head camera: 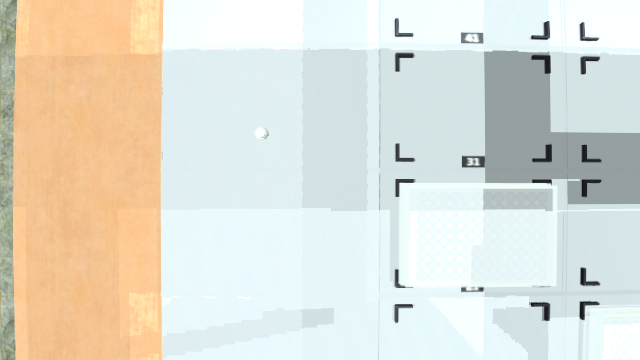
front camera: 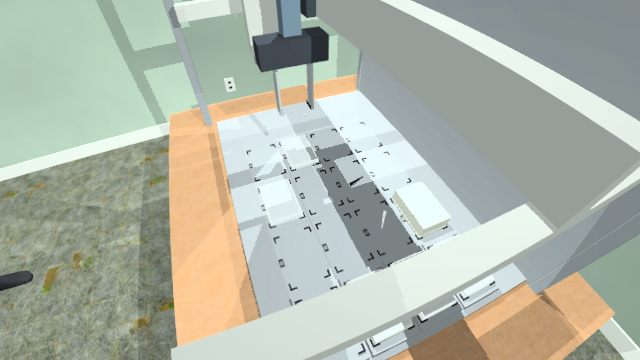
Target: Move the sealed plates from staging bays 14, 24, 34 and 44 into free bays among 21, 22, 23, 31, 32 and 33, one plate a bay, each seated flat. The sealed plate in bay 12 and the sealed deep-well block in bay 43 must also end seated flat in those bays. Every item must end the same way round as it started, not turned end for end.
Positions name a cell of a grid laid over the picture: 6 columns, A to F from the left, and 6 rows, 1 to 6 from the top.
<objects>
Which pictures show the sealed plate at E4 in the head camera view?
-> The head camera view and the front camera view: all of them.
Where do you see a sealed plate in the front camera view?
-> At C3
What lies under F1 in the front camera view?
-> A grey wall.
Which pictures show my gripper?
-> The front camera view only.
</objects>
